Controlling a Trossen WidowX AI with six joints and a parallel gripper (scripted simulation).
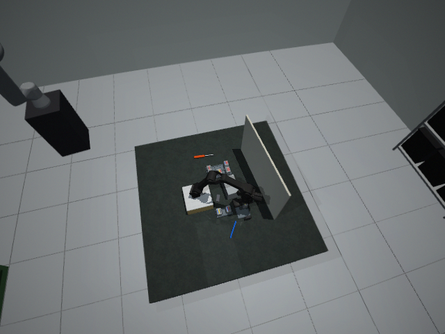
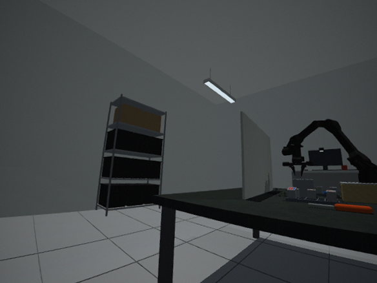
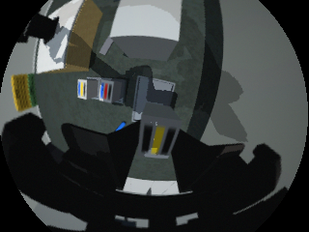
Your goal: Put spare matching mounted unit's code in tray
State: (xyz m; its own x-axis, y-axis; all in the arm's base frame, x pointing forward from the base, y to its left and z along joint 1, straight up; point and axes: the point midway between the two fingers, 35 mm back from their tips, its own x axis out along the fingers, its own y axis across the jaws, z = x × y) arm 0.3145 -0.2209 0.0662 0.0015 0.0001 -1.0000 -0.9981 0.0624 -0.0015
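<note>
Now: gripper tip 1 cm past the grey tray and 11 cm above it. The rest, counted from my gripper tip: tall upright panel (21 cm ahead, 19 cm to the left, 11 cm above); blue pen (13 cm behind, 12 cm to the right, 11 cm below); spare (2 cm above).
</note>
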